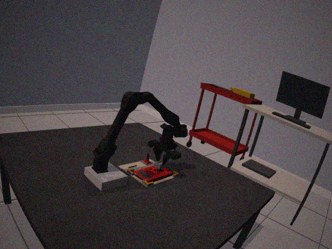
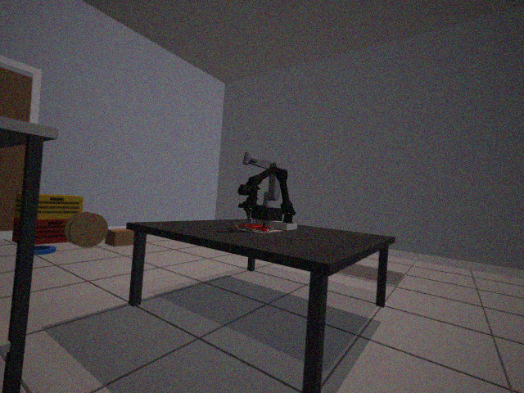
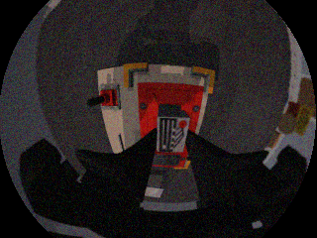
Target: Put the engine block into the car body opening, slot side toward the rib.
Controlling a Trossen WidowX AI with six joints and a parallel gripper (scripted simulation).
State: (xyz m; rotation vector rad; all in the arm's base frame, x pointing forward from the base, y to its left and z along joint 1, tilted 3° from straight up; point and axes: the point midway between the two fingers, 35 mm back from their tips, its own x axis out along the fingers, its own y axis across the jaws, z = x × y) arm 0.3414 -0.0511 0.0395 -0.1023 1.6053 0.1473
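Now: the grey engine block 1 cm below my gripper tip.
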